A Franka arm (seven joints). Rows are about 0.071 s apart.
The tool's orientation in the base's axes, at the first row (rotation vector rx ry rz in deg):
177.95 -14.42 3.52
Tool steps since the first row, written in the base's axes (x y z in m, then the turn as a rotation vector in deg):
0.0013 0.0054 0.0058 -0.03 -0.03 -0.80
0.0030 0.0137 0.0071 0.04 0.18 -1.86
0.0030 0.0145 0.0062 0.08 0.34 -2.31
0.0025 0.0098 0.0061 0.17 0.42 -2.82
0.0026 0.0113 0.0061 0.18 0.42 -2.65
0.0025 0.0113 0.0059 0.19 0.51 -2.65
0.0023 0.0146 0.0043 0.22 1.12 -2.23
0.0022 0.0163 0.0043 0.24 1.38 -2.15
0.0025 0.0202 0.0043 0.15 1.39 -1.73
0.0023 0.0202 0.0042 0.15 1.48 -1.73
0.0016 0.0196 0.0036 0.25 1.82 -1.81
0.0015 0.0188 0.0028 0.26 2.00 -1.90
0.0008 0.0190 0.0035 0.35 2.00 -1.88
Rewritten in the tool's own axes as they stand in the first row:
0.0007 -0.0054 -0.0059 -0.06 0.02 0.80
0.0011 -0.0138 -0.0074 -0.07 -0.22 1.85
0.0009 -0.0147 -0.0065 -0.07 -0.40 2.30
0.0011 -0.0099 -0.0063 -0.02 -0.50 2.81
0.0010 -0.0114 -0.0063 0.00 -0.50 2.64
0.0009 -0.0114 -0.0061 0.00 -0.59 2.64
0.0001 -0.0147 -0.0046 -0.05 -1.19 2.20
-0.0003 -0.0163 -0.0047 -0.07 -1.45 2.12
-0.0006 -0.0202 -0.0048 -0.15 -1.43 1.69
-0.0008 -0.0202 -0.0047 -0.16 -1.52 1.69
-0.0014 -0.0195 -0.0041 -0.12 -1.88 1.77
-0.0014 -0.0187 -0.0033 -0.14 -2.06 1.85
-0.0021 -0.0188 -0.0040 -0.05 -2.07 1.83

